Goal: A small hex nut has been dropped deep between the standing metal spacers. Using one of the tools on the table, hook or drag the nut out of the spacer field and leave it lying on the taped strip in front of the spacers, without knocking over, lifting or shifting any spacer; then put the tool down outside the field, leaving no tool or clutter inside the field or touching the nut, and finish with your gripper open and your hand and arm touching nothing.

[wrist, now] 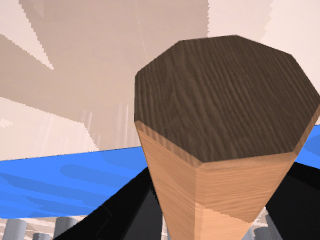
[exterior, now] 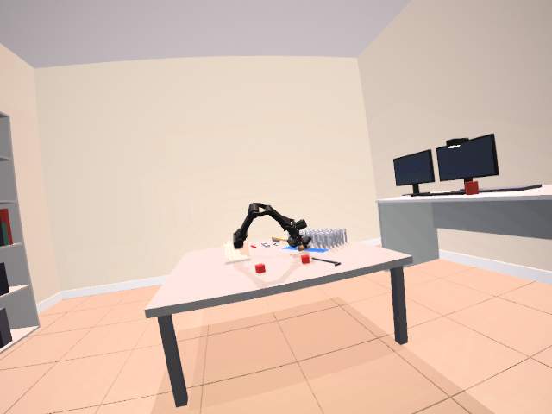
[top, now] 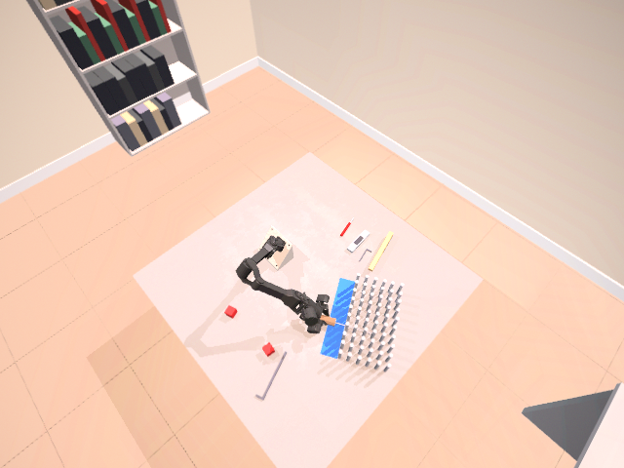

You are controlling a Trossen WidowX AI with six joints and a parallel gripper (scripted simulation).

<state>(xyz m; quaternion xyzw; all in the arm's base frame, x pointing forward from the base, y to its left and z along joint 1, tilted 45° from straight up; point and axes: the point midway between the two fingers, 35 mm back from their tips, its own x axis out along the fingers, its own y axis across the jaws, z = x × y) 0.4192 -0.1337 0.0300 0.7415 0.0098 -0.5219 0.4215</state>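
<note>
My gripper tip is now 60 mm to the right of the blue taped strip, 20 mm short of it and 20 mm above it. The rest, counted from my gripper tip: grey block: 450 mm to the left, 180 mm behind.
</note>
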